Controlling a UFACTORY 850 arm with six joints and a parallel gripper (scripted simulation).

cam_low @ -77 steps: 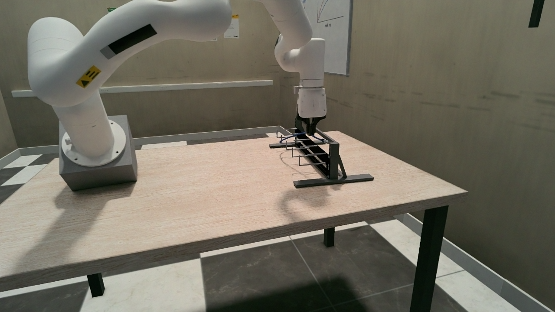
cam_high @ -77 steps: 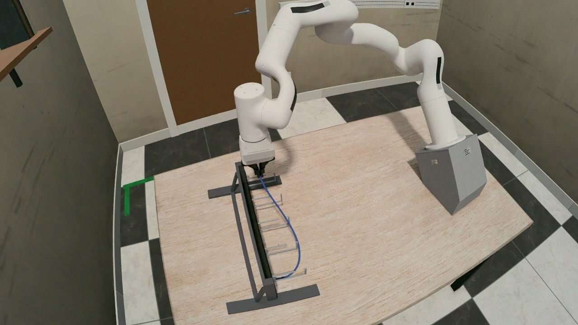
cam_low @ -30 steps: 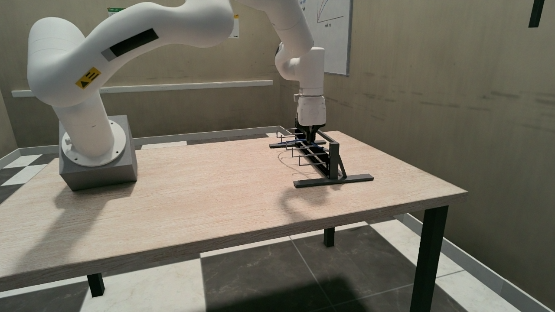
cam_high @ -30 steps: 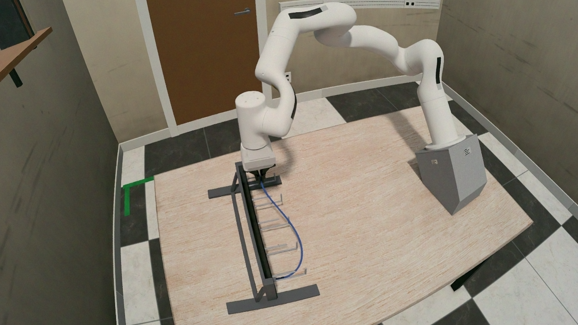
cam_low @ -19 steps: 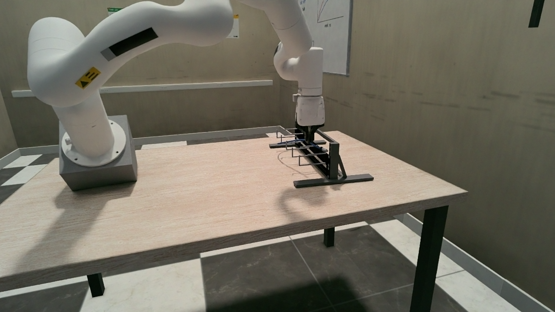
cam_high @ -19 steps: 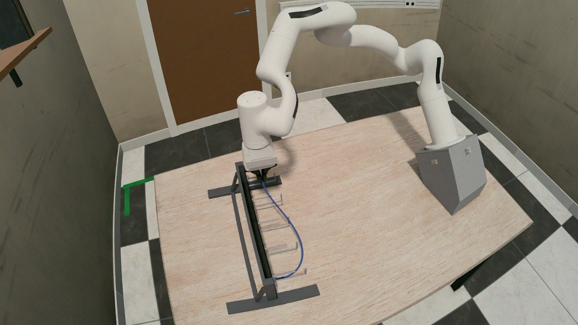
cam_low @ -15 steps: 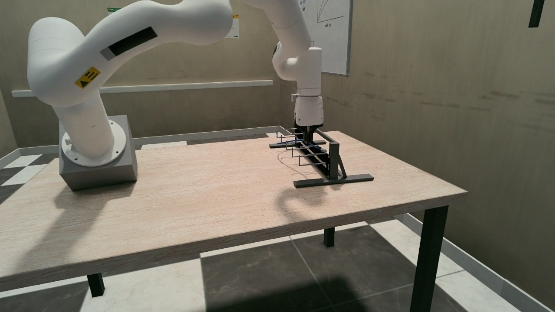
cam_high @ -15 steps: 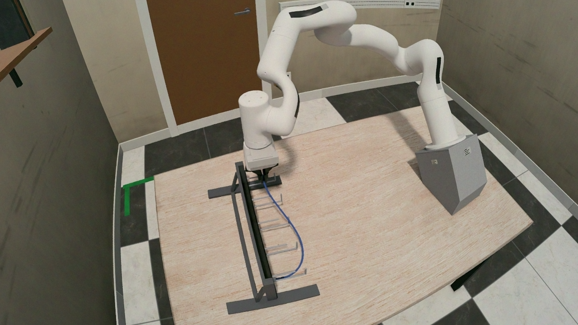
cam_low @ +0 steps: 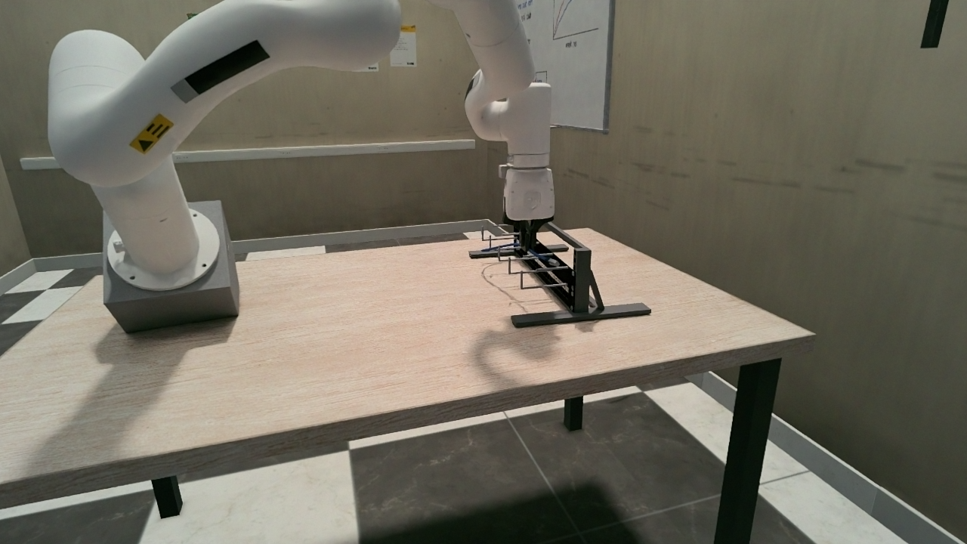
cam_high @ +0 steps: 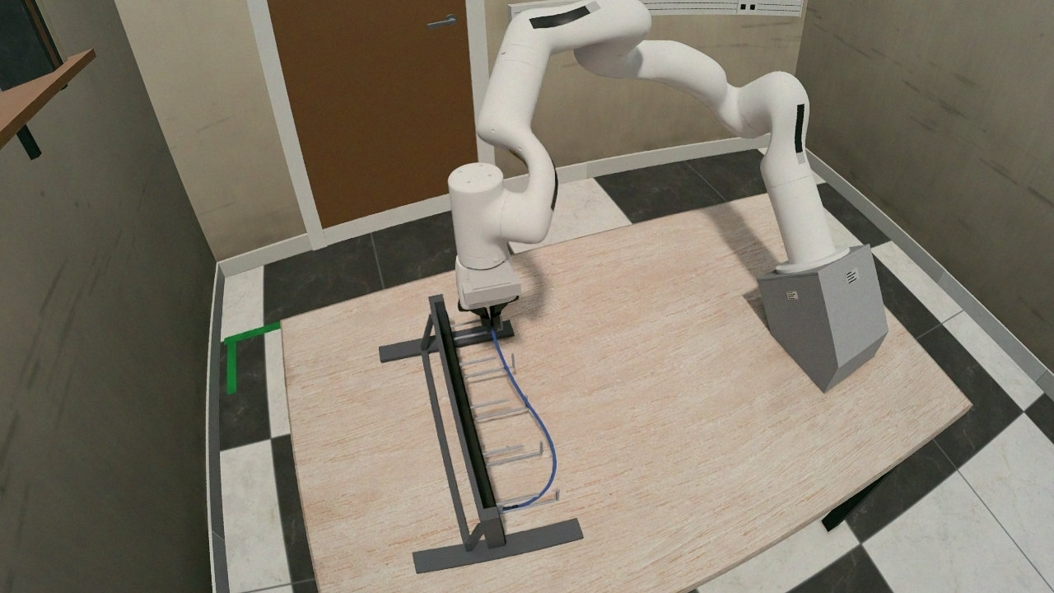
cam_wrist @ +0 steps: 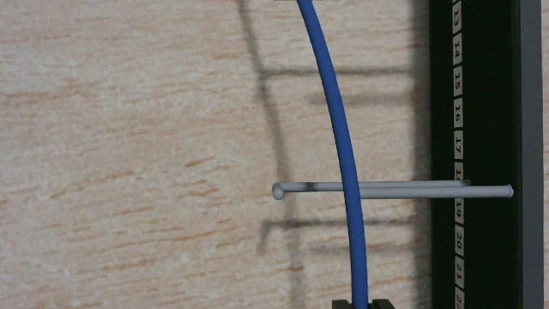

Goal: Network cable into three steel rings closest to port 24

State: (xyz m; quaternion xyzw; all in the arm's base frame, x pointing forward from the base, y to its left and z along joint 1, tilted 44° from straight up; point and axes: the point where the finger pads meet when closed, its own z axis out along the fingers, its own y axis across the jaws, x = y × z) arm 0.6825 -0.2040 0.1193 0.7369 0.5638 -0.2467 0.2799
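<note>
The plug lies 11 cm to the right of my hand, 2 cm below it and 1 cm behind it. Also, from my hand: dark patch panel: 12 cm to the left, 12 cm ahead, 8 cm below.
</note>
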